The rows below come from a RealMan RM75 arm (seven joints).
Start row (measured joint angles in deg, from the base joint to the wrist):
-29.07 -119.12 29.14 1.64 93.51 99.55 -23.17
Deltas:
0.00 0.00 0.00 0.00 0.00 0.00 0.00
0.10 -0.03 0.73 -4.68 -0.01 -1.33 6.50
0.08 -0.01 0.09 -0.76 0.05 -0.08 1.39
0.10 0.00 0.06 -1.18 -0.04 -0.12 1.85
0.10 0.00 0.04 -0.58 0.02 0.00 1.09
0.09 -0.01 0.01 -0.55 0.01 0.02 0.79
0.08 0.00 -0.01 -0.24 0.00 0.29 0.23
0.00 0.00 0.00 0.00 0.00 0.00 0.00
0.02 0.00 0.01 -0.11 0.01 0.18 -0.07
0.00 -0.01 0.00 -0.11 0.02 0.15 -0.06
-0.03 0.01 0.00 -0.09 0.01 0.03 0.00
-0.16 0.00 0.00 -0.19 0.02 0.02 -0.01
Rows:
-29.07 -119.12 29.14 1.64 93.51 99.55 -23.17
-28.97 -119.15 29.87 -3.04 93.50 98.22 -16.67
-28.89 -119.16 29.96 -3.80 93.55 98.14 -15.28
-28.79 -119.16 30.02 -4.98 93.51 98.02 -13.43
-28.69 -119.16 30.06 -5.56 93.53 98.02 -12.34
-28.60 -119.17 30.07 -6.11 93.54 98.04 -11.55
-28.52 -119.17 30.06 -6.35 93.54 98.33 -11.32
-28.52 -119.17 30.06 -6.35 93.54 98.33 -11.32
-28.50 -119.17 30.07 -6.46 93.55 98.51 -11.39
-28.50 -119.18 30.07 -6.57 93.57 98.66 -11.45
-28.53 -119.17 30.07 -6.66 93.58 98.69 -11.45
-28.69 -119.17 30.07 -6.85 93.60 98.71 -11.46

